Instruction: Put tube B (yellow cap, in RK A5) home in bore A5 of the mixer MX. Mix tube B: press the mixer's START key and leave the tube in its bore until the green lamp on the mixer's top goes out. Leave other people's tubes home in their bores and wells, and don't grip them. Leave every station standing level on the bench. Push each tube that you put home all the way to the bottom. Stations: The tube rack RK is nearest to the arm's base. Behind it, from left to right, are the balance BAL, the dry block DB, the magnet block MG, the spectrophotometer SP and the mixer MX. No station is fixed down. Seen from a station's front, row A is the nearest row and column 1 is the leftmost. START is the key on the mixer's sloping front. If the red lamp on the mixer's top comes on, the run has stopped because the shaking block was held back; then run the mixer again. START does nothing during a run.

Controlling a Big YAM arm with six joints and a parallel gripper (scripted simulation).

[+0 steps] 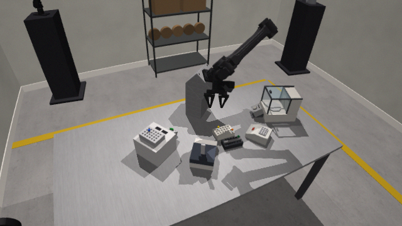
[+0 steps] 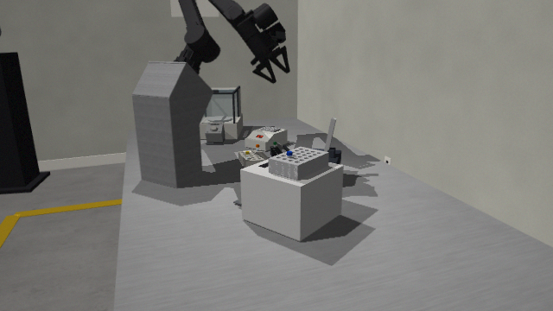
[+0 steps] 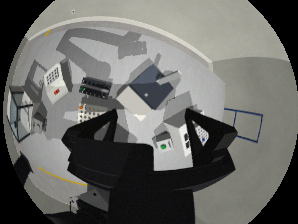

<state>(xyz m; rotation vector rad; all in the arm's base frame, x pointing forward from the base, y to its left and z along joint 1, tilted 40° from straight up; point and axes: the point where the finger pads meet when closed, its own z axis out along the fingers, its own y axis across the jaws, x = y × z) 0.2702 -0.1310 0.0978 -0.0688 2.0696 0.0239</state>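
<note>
Right now the tube rack RK is 80 mm behind my hand, 110 mm to the left of it and 310 mm below it. The rest, counted from my hand: black magnet block (30 mm ahead, 130 mm to the left, 300 mm below); then grey shaking block (30 mm behind, 370 mm to the right, 170 mm below); then green start key (140 mm behind, 230 mm to the right, 250 mm below).
</note>
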